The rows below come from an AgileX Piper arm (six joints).
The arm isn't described. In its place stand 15 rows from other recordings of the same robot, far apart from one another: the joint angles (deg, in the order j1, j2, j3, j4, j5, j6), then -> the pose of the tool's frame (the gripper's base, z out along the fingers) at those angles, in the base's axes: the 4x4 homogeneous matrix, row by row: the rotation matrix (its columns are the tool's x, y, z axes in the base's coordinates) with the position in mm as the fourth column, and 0 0 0 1 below.
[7.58, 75.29, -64.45, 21.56, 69.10, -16.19] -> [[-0.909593, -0.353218, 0.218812, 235.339], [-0.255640, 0.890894, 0.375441, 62.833], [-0.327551, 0.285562, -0.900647, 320.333], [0, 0, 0, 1]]
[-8.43, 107.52, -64.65, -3.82, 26.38, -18.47] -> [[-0.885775, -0.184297, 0.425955, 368.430], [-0.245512, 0.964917, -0.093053, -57.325], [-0.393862, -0.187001, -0.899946, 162.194], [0, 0, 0, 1]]
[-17.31, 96.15, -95.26, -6.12, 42.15, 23.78] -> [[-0.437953, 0.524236, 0.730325, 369.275], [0.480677, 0.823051, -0.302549, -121.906], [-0.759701, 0.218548, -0.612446, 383.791], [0, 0, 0, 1]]
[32.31, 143.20, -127.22, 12.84, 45.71, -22.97] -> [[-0.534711, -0.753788, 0.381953, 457.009], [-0.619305, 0.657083, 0.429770, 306.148], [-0.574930, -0.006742, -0.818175, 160.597], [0, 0, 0, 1]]
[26.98, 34.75, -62.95, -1.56, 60.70, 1.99] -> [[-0.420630, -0.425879, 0.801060, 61.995], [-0.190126, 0.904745, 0.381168, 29.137], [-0.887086, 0.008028, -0.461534, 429.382], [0, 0, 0, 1]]
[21.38, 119.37, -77.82, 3.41, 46.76, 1.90] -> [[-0.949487, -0.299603, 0.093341, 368.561], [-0.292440, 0.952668, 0.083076, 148.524], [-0.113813, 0.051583, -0.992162, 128.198], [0, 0, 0, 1]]
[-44.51, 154.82, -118.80, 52.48, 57.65, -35.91] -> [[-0.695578, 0.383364, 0.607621, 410.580], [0.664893, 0.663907, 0.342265, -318.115], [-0.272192, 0.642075, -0.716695, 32.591], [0, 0, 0, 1]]
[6.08, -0.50, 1.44, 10.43, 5.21, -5.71] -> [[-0.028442, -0.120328, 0.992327, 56.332], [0.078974, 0.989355, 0.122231, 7.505], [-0.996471, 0.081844, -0.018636, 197.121], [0, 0, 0, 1]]
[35.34, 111.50, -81.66, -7.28, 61.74, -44.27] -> [[-0.126462, -0.985212, 0.115606, 317.409], [-0.991162, 0.120789, -0.054853, 212.619], [0.040077, -0.121521, -0.991779, 195.946], [0, 0, 0, 1]]
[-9.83, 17.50, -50.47, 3.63, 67.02, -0.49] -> [[-0.475864, 0.127940, 0.870164, 6.705], [0.098876, 0.990873, -0.091615, 4.222], [-0.873943, 0.042442, -0.484171, 372.282], [0, 0, 0, 1]]
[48.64, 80.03, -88.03, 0.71, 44.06, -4.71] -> [[-0.284699, -0.778362, 0.559552, 201.925], [-0.434208, 0.625103, 0.648622, 230.548], [-0.854640, -0.058299, -0.515937, 438.685], [0, 0, 0, 1]]
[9.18, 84.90, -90.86, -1.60, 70.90, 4.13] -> [[-0.861906, -0.092401, 0.498578, 297.461], [-0.075595, 0.995684, 0.053847, 45.639], [-0.501401, 0.008721, -0.865171, 398.227], [0, 0, 0, 1]]
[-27.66, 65.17, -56.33, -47.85, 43.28, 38.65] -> [[-0.524413, 0.761917, 0.380096, 183.494], [0.272149, 0.572975, -0.773069, -148.394], [-0.806800, -0.301965, -0.507830, 354.426], [0, 0, 0, 1]]
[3.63, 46.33, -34.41, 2.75, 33.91, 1.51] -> [[-0.656245, -0.040189, 0.753476, 152.901], [0.024625, 0.996908, 0.074621, 12.141], [-0.754146, 0.067525, -0.653227, 286.088], [0, 0, 0, 1]]
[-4.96, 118.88, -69.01, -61.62, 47.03, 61.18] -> [[-0.889623, 0.419253, 0.181102, 378.535], [0.205040, 0.720998, -0.661906, -91.655], [-0.408080, -0.551714, -0.727380, 124.102], [0, 0, 0, 1]]
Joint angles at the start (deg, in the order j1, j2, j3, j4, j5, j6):
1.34, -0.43, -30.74, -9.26, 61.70, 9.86
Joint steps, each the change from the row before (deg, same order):
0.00, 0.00, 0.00, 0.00, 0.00, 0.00
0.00, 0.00, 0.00, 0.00, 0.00, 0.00
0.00, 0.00, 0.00, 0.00, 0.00, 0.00
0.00, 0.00, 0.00, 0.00, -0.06, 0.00
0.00, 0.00, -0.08, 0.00, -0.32, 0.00
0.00, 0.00, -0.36, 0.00, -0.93, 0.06
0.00, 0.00, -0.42, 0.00, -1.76, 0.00
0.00, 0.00, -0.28, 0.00, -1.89, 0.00
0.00, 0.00, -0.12, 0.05, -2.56, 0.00
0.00, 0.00, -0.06, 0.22, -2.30, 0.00
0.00, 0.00, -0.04, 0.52, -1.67, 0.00
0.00, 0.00, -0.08, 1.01, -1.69, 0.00
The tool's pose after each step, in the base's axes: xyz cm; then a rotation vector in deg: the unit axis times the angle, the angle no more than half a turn. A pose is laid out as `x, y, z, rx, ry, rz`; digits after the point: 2 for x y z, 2 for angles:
-1.14, -1.32, 28.68, 9.29, 114.61, -3.86
-1.14, -1.32, 28.68, 9.29, 114.61, -3.86
-1.14, -1.32, 28.68, 9.29, 114.61, -3.86
-1.14, -1.32, 28.69, 9.28, 114.55, -3.85
-1.13, -1.31, 28.78, 9.23, 114.15, -3.81
-1.15, -1.30, 29.08, 9.14, 112.88, -3.63
-1.14, -1.28, 29.53, 8.84, 110.73, -3.41
-1.11, -1.25, 29.95, 8.53, 108.60, -3.19
-1.01, -1.20, 30.39, 8.10, 105.97, -2.86
-0.92, -1.14, 30.76, 7.72, 103.66, -2.38
-0.87, -1.05, 31.03, 7.46, 102.03, -1.62
-0.82, -0.90, 31.32, 7.24, 100.36, -0.31

